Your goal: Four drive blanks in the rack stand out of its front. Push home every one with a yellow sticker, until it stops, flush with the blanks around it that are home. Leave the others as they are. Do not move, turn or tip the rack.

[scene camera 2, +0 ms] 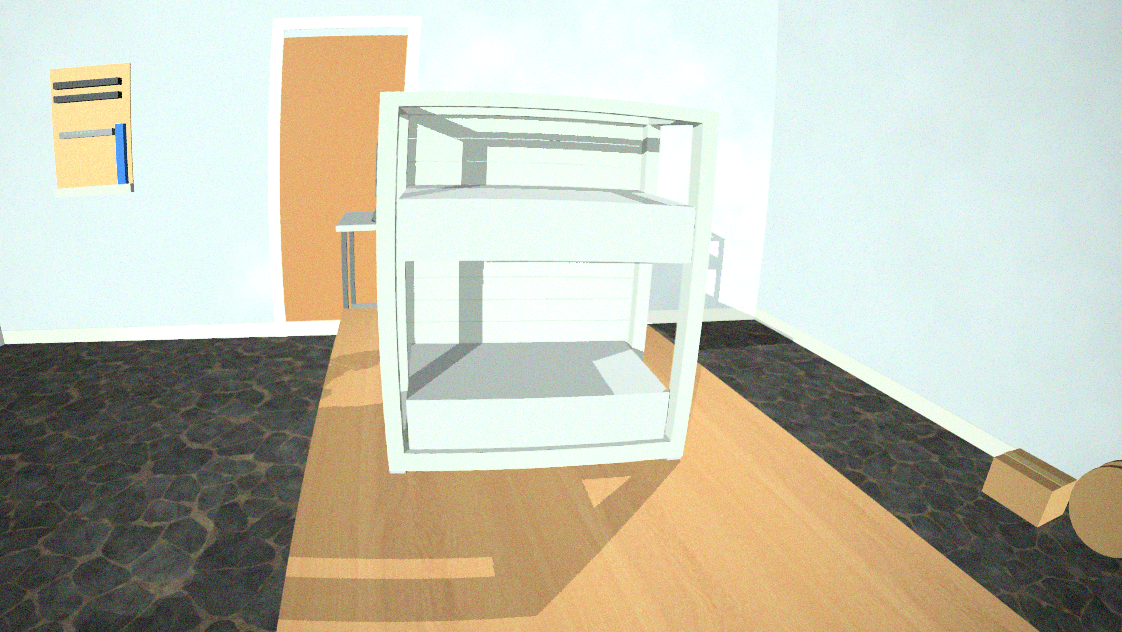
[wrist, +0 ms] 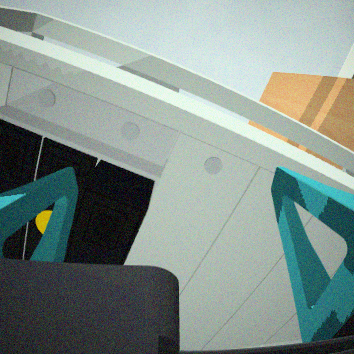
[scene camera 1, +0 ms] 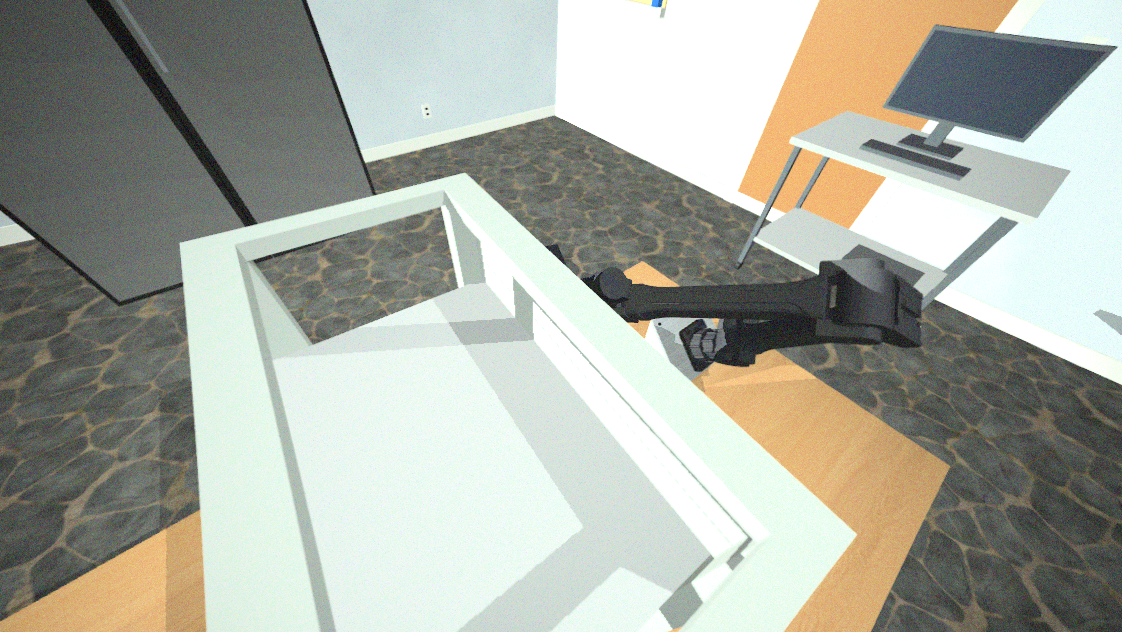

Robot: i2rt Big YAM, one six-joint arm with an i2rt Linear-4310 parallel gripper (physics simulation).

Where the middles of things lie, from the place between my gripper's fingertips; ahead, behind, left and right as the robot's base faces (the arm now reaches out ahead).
Now: hand 220 mm to the right of the pale grey rack (scene camera 1: 512,448), 150 mm short of it and 50 mm above it.
